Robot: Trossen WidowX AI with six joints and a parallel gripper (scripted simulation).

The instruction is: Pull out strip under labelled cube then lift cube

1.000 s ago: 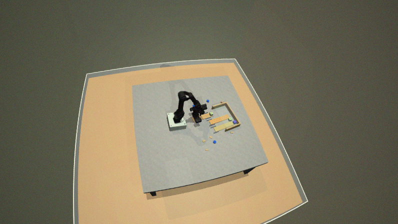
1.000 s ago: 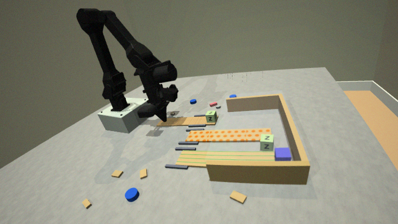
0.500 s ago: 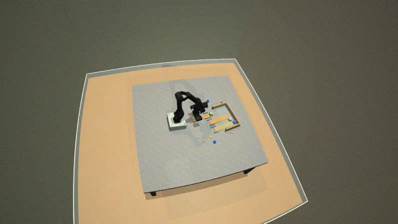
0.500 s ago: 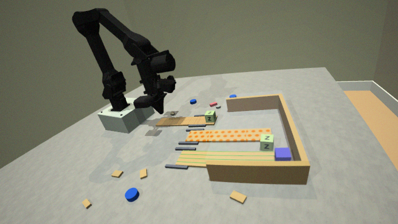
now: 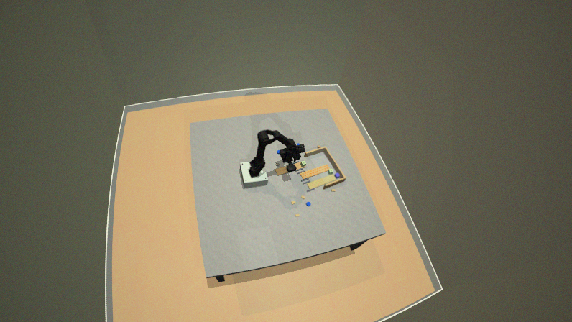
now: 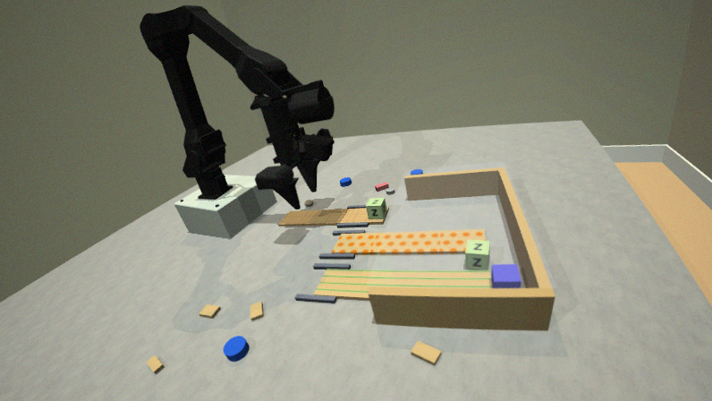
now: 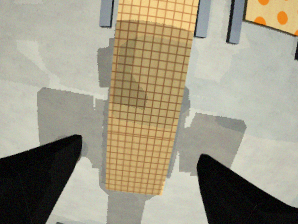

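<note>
My gripper tip is 5 cm short of the tan grid-patterned strip and 4 cm above it. From my gripper tip the other things lie so: pink piece (12 cm ahead, 13 cm to the left, 4 cm below); pebble (4 cm behind, 6 cm to the left, 4 cm below).
</note>
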